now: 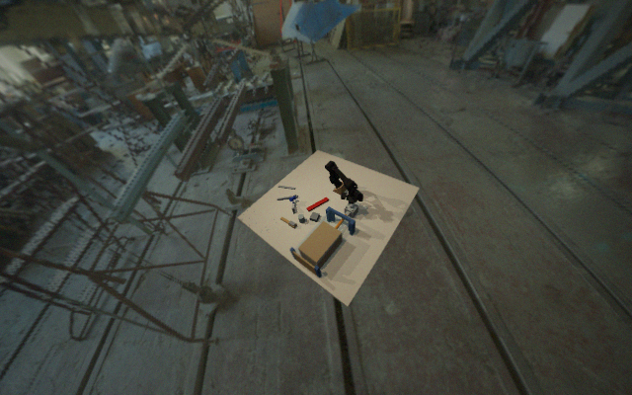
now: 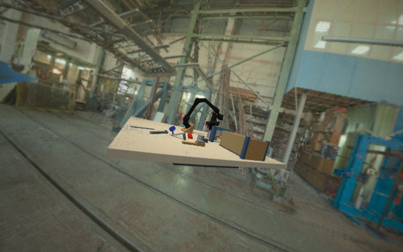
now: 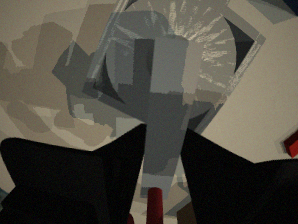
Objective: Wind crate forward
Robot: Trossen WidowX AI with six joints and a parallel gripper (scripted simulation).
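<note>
Now: the winch handle 2 cm above my gripper tip, 1 cm to the right of it and 1 cm behind it. From my gripper tip the other things lie so: red knob: 5 cm behind, 5 cm above, 2 cm to the right; blue steel frame: 20 cm ahead, 2 cm above, 1 cm to the left; grey winch: 6 cm below, 3 cm ahead, 1 cm to the left.
</note>
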